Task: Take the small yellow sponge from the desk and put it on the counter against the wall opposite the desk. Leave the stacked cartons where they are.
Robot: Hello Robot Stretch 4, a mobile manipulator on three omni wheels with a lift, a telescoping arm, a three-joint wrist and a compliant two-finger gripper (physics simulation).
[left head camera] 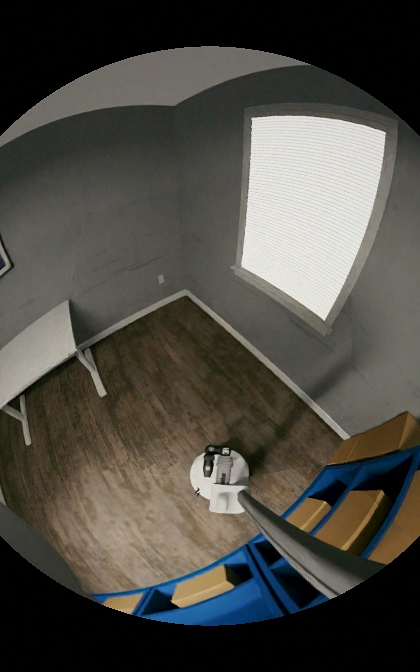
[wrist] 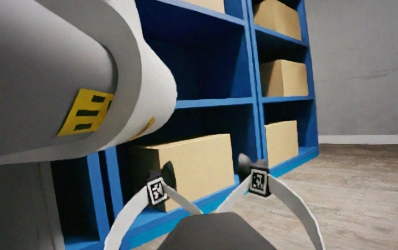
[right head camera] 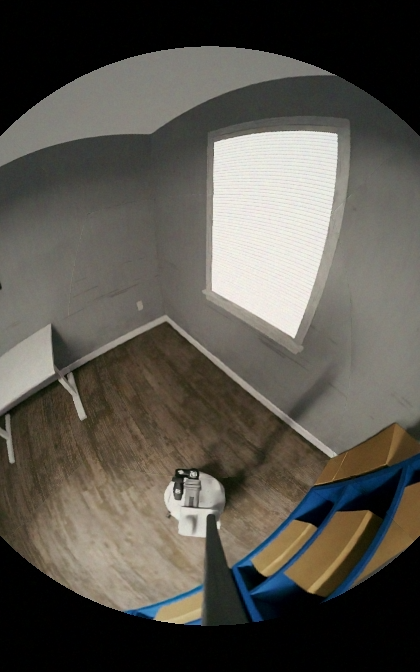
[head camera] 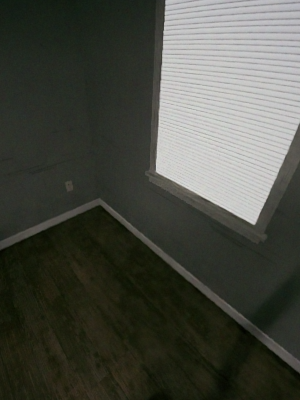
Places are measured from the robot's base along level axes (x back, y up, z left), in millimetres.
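Pixels of known places: hand, tool point: (left head camera: 204, 494) (wrist: 207, 175) (right head camera: 175, 517).
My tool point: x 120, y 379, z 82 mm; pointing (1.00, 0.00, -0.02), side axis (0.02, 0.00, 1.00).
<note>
For each thing: its top centre in the pictures, then the offset to it from my tool point. "spot": a spot on its surface instead. Level surfaces: height alone.
- white table with angled legs, surface spot: (left head camera: 35, 350) spot: dx -597, dy +312, dz +1457 mm
- window, surface spot: (head camera: 225, 100) spot: dx -1234, dy +1006, dz -419 mm
- Wooden floor, surface height: dy -408 mm
My gripper (wrist: 207, 172) is open in the wrist view, its two fingertips wide apart with no object between them. A low shelf carton shows behind them. The small yellow sponge does not show in any view. A white table with angled legs (left head camera: 35, 350) (right head camera: 25, 367) stands along the left wall in both side head views; whether it is the desk or the counter I cannot tell. I see no cartons that I can tell to be the stacked ones. In the side head views the arm and wrist are folded in over the round white base (left head camera: 197, 477) (right head camera: 215, 492).
Blue shelving (wrist: 215, 103) holding brown boxes (wrist: 200, 165) (left head camera: 350, 520) (right head camera: 335, 555) stands close to the robot, at the lower right of the side head views. A window (head camera: 225, 100) (left head camera: 310, 210) (right head camera: 270, 225) is in the wall right of the room corner. Wooden floor (head camera: 90, 300) lies before it.
</note>
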